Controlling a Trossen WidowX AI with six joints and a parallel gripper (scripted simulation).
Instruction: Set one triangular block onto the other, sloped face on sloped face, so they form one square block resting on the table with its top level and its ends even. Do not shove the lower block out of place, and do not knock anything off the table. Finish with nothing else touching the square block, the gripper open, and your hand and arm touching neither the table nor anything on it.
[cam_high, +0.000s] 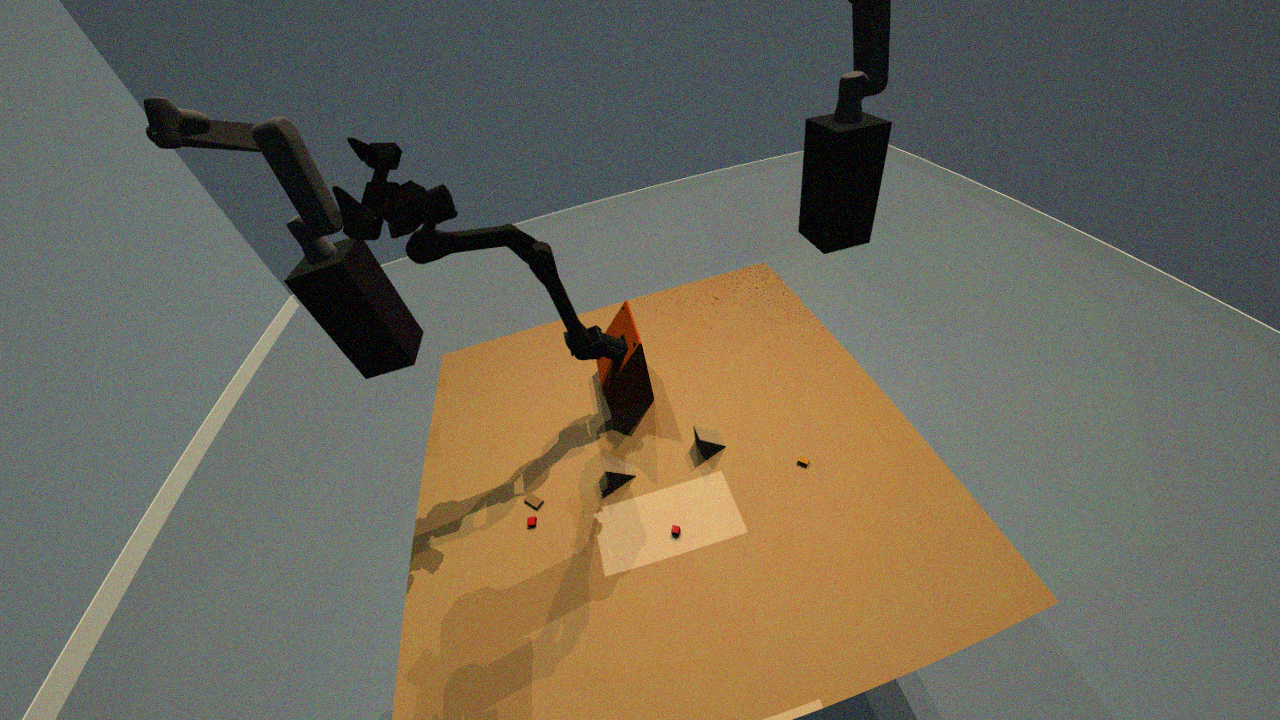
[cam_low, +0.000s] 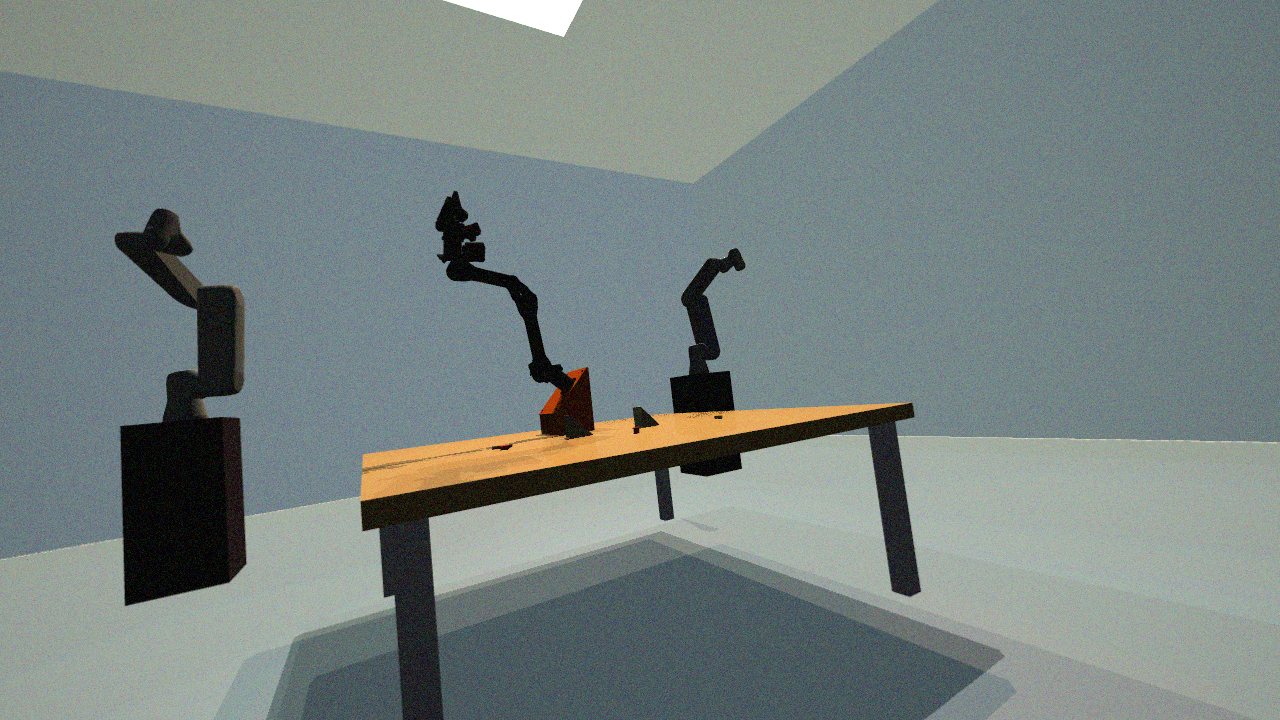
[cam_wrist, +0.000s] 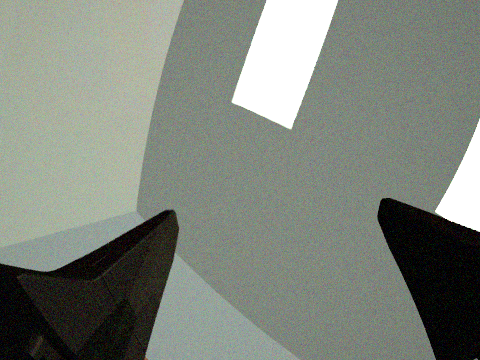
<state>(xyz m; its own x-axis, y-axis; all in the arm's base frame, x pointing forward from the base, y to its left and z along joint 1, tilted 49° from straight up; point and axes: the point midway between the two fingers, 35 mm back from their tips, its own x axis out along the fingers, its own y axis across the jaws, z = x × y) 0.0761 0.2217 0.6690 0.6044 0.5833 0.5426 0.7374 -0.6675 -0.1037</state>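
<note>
My gripper tip is 78 cm above the triangular block, 50 cm to the right of it and 17 cm short of it. The rest, counted from my gripper tip: brown block: 80 cm below, 19 cm ahead, 4 cm to the left; then orange cube: 80 cm below, 71 cm to the left, 30 cm ahead.
</note>
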